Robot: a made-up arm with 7 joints.
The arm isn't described. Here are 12 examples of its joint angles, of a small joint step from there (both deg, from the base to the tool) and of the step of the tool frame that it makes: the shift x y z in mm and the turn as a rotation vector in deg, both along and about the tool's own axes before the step.
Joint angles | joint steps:
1: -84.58 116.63 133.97 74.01 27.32 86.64 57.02 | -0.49 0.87 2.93 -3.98 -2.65 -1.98 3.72
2: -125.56 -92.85 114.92 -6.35 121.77 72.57 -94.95 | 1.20 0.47 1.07 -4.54 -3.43 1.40 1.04
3: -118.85 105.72 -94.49 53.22 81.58 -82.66 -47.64 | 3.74 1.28 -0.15 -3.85 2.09 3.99 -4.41
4: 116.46 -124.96 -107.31 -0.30 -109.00 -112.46 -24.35 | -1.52 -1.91 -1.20 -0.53 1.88 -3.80 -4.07
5: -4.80 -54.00 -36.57 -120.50 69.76 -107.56 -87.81 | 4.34 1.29 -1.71 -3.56 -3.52 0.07 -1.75
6: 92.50 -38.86 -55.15 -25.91 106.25 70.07 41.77 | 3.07 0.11 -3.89 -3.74 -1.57 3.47 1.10
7: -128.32 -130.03 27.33 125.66 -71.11 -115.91 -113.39 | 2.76 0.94 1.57 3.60 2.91 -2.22 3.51
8: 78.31 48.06 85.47 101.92 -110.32 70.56 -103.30 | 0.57 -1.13 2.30 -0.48 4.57 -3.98 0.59
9: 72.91 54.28 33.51 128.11 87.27 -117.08 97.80 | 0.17 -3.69 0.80 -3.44 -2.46 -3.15 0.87
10: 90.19 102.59 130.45 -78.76 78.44 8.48 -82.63 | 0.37 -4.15 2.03 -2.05 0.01 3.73 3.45
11: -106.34 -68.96 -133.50 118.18 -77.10 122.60 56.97 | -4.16 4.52 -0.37 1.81 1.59 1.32 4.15
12: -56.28 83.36 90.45 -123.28 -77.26 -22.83 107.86 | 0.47 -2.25 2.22 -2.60 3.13 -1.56 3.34
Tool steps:
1: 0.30 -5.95 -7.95 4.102 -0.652 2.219
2: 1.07 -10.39 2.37 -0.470 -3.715 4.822
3: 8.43 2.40 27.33 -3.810 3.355 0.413
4: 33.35 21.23 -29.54 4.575 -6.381 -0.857
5: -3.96 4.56 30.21 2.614 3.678 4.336
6: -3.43 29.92 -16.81 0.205 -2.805 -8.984
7: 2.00 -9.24 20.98 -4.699 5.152 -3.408
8: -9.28 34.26 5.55 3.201 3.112 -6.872
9: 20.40 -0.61 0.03 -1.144 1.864 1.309
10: 17.74 -18.81 28.72 3.236 -0.120 0.738
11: 0.34 41.55 17.17 -1.911 -1.762 3.528
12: 0.69 -9.43 23.41 1.414 2.479 2.227
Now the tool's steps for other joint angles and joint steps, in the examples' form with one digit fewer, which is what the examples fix.
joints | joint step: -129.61 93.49 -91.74 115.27 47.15 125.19 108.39 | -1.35 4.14 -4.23 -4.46 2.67 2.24 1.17
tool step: 16.0 4.3 36.6 -6.35 -4.04 -0.64
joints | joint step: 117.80 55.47 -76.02 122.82 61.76 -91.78 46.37 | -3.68 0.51 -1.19 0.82 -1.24 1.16 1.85
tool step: 6.1 -7.9 8.0 -3.38 -0.67 -2.52
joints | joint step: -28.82 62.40 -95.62 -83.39 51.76 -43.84 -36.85 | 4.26 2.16 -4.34 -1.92 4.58 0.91 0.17
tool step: -24.2 -30.6 36.7 0.84 6.53 5.39
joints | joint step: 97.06 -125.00 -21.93 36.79 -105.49 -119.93 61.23 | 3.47 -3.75 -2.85 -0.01 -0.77 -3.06 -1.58
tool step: -7.3 -18.9 -38.7 3.09 2.83 1.74
